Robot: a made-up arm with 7 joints. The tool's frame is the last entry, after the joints.
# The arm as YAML. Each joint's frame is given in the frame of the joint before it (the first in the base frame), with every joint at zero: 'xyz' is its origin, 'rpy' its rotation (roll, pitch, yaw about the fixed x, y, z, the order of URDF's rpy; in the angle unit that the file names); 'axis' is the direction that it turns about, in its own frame. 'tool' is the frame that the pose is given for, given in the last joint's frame.
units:
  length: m
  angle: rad
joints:
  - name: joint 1
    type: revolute
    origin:
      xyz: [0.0, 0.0, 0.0]
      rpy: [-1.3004, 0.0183, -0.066]
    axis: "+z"
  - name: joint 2
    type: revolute
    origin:
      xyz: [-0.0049, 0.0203, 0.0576]
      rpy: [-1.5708, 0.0, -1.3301]
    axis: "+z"
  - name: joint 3
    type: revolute
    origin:
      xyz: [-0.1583, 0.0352, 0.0]
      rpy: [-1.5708, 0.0, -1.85]
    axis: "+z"
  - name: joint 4
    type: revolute
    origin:
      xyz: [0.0, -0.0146, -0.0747]
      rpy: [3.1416, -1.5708, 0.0]
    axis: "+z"
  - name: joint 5
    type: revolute
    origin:
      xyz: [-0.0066, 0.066, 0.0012]
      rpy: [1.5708, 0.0, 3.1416]
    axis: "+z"
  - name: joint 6
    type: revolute
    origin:
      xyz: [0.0, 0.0, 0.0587]
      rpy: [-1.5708, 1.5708, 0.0]
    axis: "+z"
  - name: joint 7
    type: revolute
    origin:
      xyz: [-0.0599, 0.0, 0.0]
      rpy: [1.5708, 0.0, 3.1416]
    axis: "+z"
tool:
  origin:
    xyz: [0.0, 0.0, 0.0]
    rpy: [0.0, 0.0, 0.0]
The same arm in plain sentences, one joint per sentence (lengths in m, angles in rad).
The arm has seven revolute joints in a row. What follows holds with every joint at zero, and every direction is one of the base frame's.
The first joint is mounted at the same point as the base frame's origin and turns about the direction (0.068403, 0.961235, 0.26711).
The second joint is mounted 0.0009 m along -x and 0.0611 m along +y and 0.0041 m along -z from the first joint and turns about the direction (0.968889, -0.0002, -0.247497).
The third joint is mounted 0.0401 m along -x and 0.0098 m along +y and 0.1568 m along -z from the second joint and turns about the direction (0.247403, -0.0001, 0.968913).
The fourth joint is mounted 0.0043 m along -x and 0.076 m along -z from the third joint and turns about the direction (0.0002, 1, 0.0001).
The fifth joint is mounted 0.0623 m along +x and 0.0012 m along +y and 0.0227 m along -z from the fourth joint and turns about the direction (0.968889, -0.0002, -0.247497).
The sixth joint is mounted 0.0569 m along +x and 0.0145 m along -z from the fifth joint and turns about the direction (0.0002, 1, 0.0001).
The seventh joint is mounted 0.058 m along +x and 0.0148 m along -z from the sixth joint and turns about the direction (0.247497, -0.0001, 0.968889).
The tool frame, which is the frame that the pose is given for, is mounted at the same point as the seventh joint; its axes are the base frame's turned by roll 0.0001, pitch 0.2501 and yaw -0.0002 rad (as in URDF: about the fixed x, then y, then z).

